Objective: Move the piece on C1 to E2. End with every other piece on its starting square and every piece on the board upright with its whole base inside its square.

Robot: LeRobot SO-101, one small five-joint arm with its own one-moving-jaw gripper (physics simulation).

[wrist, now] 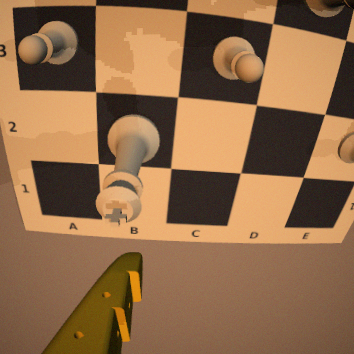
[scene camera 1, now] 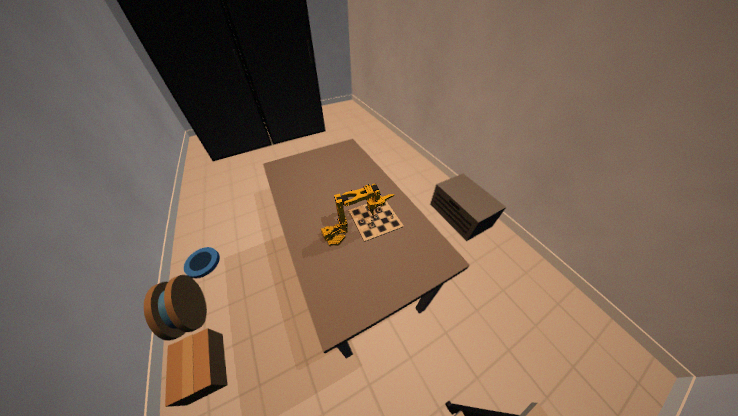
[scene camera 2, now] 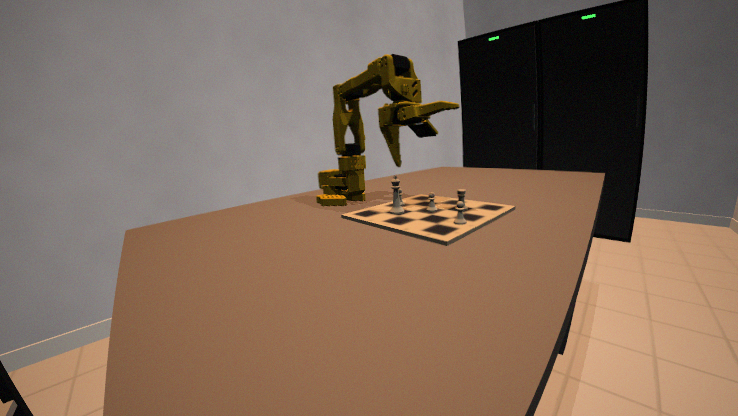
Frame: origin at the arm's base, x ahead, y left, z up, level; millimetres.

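Where they show: hand, tool point: [wrist: 141, 270] [scene camera 1: 373, 214] [scene camera 2: 399, 164]; arm's base, link origin: [scene camera 1: 338, 235] [scene camera 2: 347, 202].
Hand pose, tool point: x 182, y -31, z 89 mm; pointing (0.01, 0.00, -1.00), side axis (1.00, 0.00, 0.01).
Things, the pixels of their top centre, and the offset from my tool point. "spot": a spot on its surface instead. Level surfaces: height alone.
- board, top centre: [wrist: 224, 60] [scene camera 2: 429, 210] [scene camera 1: 375, 217] dz -83, dx +32, dy +37 mm
- pale pawn, top centre: [scene camera 2: 460, 201] dz -51, dx +111, dy -4 mm
- C1, surface spot: [wrist: 202, 197] spot: dz -83, dx +27, dy -38 mm
- tall king, top centre: [wrist: 114, 224] [scene camera 2: 395, 175] dz -19, dx -9, dy -2 mm
- A3, top centre: [wrist: 26, 51] dz -51, dx -42, dy +45 mm
- C3, top centre: [wrist: 252, 70] [scene camera 2: 431, 192] dz -51, dx +36, dy +38 mm
- rook-like piece, top centre: [scene camera 2: 461, 190] dz -49, dx +75, dy +71 mm
- brown table, surface height: dz -89 mm
The board [scene camera 1: 366, 239] [scene camera 2: 361, 220] [wrist: 160, 235] carries several pieces. A pale pawn [scene camera 2: 459, 214] [wrist: 349, 148] stands upright on E2, cut off by the right edge of the wrist view. C1 [wrist: 202, 197] shows as a bare dark square. My gripper [scene camera 1: 383, 204] [scene camera 2: 427, 135] is fully open and empty, high above the board. In the wrist view its one visible jaw [wrist: 107, 305] lies below the B label.
The tall king [scene camera 2: 396, 198] [wrist: 127, 155] stands on B2. Pawns stand on A3 [wrist: 50, 42] and C3 [scene camera 2: 432, 203] [wrist: 240, 60]. A rook-like piece [scene camera 2: 461, 195] stands on D4, partly behind the E2 pawn. The brown table [scene camera 1: 382, 279] [scene camera 2: 258, 310] surrounds the board.
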